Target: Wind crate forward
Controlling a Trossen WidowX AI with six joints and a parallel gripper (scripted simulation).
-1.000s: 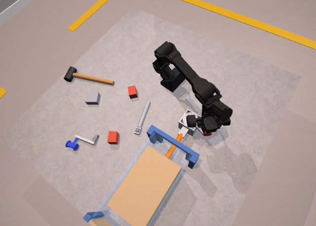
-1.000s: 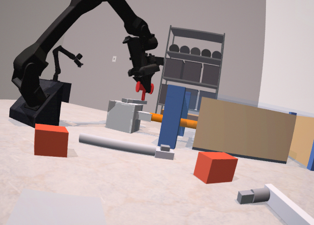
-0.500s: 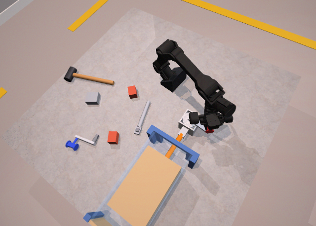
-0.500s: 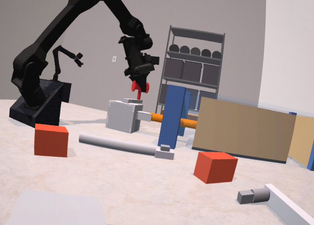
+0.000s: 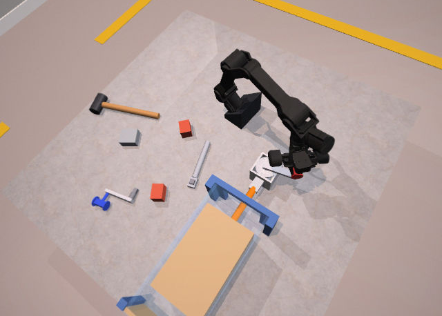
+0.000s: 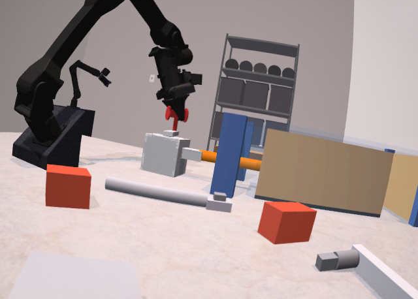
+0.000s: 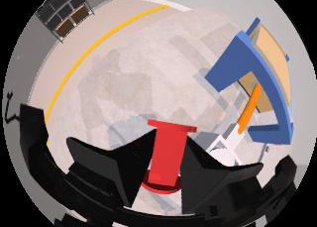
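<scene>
Right now the crank handle is 5 cm to the right of my gripper tip and 3 cm below it. The rest, counted from my gripper tip: frame: 18 cm ahead, 9 cm to the right, 3 cm below; red knob: 1 cm behind, 1 cm to the right; grey winch: 1 cm ahead, 12 cm to the right, 10 cm below.
</scene>
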